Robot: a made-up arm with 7 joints.
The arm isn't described. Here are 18 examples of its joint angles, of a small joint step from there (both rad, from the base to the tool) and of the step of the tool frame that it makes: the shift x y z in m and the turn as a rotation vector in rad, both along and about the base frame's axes.
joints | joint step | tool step
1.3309 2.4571 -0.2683 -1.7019 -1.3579 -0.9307 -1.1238 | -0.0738 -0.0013 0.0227 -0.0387 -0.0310 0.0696 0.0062 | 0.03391 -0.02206 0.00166 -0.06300 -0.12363 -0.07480
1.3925 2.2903 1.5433 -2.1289 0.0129 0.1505 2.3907 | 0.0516 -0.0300 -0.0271 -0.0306 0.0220 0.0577 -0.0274 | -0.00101 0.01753 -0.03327 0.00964 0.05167 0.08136
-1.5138 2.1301 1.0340 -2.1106 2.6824 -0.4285 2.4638 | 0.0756 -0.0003 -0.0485 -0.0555 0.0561 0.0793 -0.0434 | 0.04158 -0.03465 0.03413 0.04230 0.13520 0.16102
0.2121 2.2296 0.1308 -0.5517 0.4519 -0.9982 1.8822 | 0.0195 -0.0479 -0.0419 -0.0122 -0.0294 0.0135 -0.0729 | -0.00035 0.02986 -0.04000 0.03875 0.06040 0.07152
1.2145 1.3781 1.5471 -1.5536 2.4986 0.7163 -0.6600 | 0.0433 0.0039 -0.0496 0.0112 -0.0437 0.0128 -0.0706 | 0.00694 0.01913 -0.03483 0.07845 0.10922 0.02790
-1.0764 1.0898 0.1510 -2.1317 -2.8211 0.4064 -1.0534 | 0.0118 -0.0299 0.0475 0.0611 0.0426 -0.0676 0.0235 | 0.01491 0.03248 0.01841 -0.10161 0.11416 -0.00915
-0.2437 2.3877 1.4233 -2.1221 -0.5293 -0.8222 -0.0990 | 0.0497 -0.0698 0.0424 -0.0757 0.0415 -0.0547 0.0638 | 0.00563 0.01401 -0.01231 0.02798 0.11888 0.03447
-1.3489 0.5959 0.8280 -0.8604 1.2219 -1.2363 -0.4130 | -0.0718 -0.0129 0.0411 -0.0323 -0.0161 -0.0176 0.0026 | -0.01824 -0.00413 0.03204 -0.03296 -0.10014 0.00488
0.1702 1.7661 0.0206 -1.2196 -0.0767 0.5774 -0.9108 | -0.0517 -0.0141 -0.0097 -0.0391 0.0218 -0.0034 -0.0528 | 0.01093 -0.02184 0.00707 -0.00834 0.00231 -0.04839
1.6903 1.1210 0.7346 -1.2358 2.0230 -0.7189 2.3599 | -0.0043 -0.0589 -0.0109 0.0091 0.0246 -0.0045 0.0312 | -0.03716 -0.00400 0.00188 0.00082 -0.06692 0.06610
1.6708 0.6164 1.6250 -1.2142 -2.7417 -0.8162 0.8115 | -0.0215 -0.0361 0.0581 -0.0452 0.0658 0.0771 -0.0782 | 0.00395 -0.01848 0.01745 0.03311 0.00245 -0.11217
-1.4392 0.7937 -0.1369 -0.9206 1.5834 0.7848 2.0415 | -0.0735 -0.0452 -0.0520 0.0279 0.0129 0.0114 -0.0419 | -0.00427 -0.04496 0.00950 0.06180 -0.02897 -0.05873
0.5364 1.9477 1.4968 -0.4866 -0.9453 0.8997 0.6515 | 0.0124 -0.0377 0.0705 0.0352 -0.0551 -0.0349 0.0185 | -0.03264 0.02236 -0.02306 -0.03494 -0.01704 0.01743
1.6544 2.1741 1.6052 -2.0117 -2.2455 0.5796 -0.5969 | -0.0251 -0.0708 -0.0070 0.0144 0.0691 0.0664 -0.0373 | 0.00827 0.03086 0.02451 -0.06448 -0.06695 0.04536
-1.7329 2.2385 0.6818 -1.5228 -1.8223 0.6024 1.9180 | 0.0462 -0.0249 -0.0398 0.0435 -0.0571 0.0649 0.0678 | 0.02497 0.01814 0.04671 0.01124 0.03896 0.00285
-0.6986 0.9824 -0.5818 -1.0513 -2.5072 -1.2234 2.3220 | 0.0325 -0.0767 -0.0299 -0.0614 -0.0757 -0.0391 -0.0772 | 0.00368 -0.05975 -0.03576 0.05094 0.10425 -0.15447
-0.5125 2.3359 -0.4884 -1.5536 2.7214 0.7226 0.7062 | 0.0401 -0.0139 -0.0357 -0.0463 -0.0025 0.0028 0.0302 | 0.00791 0.00017 -0.04675 -0.04422 0.10375 0.01037
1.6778 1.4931 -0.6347 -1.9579 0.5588 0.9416 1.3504 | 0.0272 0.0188 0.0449 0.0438 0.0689 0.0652 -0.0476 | -0.00429 0.02877 0.00678 0.04392 0.10139 -0.02274
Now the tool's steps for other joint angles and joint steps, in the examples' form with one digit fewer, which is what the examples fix.
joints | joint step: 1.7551 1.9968 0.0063 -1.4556 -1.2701 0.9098 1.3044 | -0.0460 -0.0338 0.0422 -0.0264 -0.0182 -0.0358 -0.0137
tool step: 0.0308 -0.0101 -0.0021 -0.0240 -0.0488 -0.0026
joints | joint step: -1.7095 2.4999 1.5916 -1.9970 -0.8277 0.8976 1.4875 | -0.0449 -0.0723 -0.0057 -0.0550 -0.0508 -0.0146 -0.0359
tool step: 0.0166 0.0230 -0.0144 -0.0624 -0.0670 -0.0677
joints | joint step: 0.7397 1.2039 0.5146 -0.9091 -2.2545 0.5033 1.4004 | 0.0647 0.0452 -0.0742 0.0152 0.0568 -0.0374 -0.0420
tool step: -0.0086 0.0026 -0.0179 -0.0169 0.1414 0.0374
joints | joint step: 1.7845 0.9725 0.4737 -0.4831 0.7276 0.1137 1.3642 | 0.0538 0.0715 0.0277 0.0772 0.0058 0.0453 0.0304
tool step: 0.0214 0.0137 0.0632 0.0899 0.0848 0.0262
